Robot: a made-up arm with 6 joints.
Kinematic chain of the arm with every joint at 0, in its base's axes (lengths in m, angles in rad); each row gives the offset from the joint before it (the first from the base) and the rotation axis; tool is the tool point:
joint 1: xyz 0 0 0.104 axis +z
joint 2: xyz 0 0.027 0 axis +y
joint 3: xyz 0 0 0.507 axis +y
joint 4: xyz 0 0 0.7 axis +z
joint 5: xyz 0 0 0 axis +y
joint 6: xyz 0 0 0.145 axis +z
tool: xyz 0 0 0
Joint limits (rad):
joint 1: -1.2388..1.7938
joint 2: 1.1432..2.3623
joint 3: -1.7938..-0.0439
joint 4: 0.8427..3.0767
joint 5: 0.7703..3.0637
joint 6: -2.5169..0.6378
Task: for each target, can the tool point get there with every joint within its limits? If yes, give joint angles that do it. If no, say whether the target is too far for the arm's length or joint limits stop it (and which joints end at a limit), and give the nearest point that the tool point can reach.
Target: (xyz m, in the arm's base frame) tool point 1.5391 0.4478 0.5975
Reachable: no: too far | nearest point 1.2094 0.3519 0.4918 | short by 0.359 m
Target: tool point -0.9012 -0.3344 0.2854
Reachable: no: joint limits stop it (at a limit: joint 1, joint 2, joint 3) | nearest point -0.1480 -0.0173 0.7946 | short by 0.963 m
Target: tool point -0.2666 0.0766 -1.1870
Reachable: no: joint limits stop it (at a limit: joint 1, joint 2, joint 3, joint 4) | nearest point -0.2981 0.7266 -0.7697 | short by 0.773 m
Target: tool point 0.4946 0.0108 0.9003
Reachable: yes | joints -0.2793 1.5368 -1.5569 1.7246 0.9895 -1.6356
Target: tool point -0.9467 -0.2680 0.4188
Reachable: no: joint limits stop it (at a limit: joint 1, joint 2, joint 3) | nearest point -0.1593 -0.0103 0.8094 | short by 0.916 m
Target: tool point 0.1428 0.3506 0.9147
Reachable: yes | joints 0.8259 1.3001 -1.3540 2.3152 1.7000 -0.7396
